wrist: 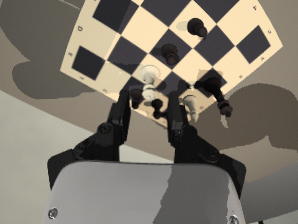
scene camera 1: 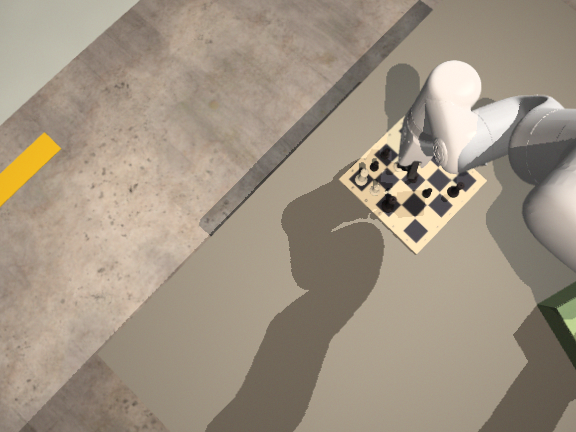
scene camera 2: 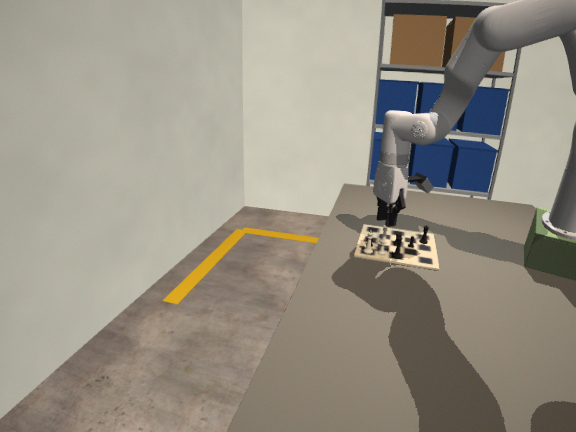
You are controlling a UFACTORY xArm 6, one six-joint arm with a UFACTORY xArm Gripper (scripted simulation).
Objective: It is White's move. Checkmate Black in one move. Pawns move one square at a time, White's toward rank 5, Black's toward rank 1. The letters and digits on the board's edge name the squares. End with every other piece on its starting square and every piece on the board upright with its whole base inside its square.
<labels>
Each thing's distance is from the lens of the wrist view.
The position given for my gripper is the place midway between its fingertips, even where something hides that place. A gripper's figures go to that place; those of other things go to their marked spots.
my gripper (wrist: 148,101): 0.14 m
chessboard (wrist: 106,52): 0.18 m
</labels>
